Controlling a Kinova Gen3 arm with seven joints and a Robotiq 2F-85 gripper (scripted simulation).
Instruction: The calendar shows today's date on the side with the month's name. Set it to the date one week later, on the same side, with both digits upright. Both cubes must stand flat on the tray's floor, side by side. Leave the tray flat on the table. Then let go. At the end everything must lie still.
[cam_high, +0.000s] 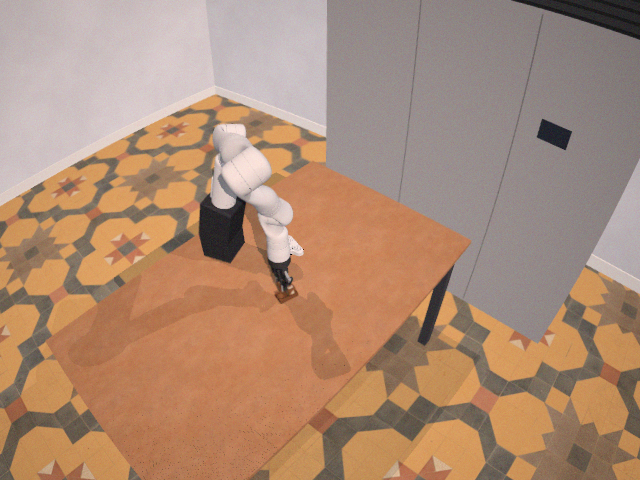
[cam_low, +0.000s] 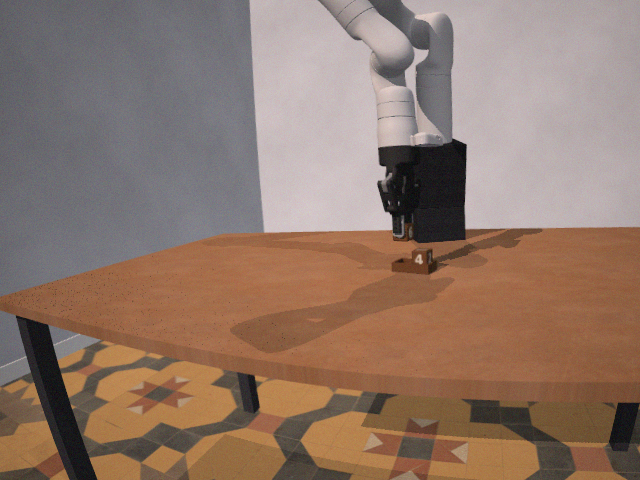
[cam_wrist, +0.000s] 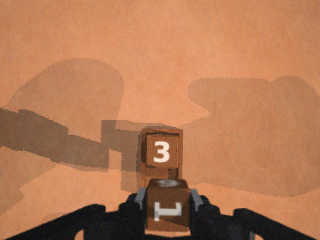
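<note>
My hand is 2 cm to the right of the brown tray and 8 cm above it.
</note>
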